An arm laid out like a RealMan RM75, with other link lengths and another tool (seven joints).
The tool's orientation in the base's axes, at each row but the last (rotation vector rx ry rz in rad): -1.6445 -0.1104 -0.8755; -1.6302 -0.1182 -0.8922; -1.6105 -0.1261 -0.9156; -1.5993 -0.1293 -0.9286; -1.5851 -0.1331 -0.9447
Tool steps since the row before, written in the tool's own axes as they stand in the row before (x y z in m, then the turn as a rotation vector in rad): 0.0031 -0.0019 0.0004 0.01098 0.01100 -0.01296; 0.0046 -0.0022 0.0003 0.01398 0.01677 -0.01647; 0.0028 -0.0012 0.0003 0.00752 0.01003 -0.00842; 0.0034 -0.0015 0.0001 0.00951 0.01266 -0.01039; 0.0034 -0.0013 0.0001 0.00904 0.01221 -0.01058
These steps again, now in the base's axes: 0.0014 -0.0003 0.0034 0.00730 -0.01873 -0.00231; 0.0022 -0.0009 0.0045 0.01078 -0.02460 -0.00514; 0.0014 -0.0005 0.0027 0.00656 -0.01313 -0.00355; 0.0015 -0.0009 0.0033 0.00841 -0.01637 -0.00446; 0.0016 -0.0010 0.0031 0.00775 -0.01622 -0.00442
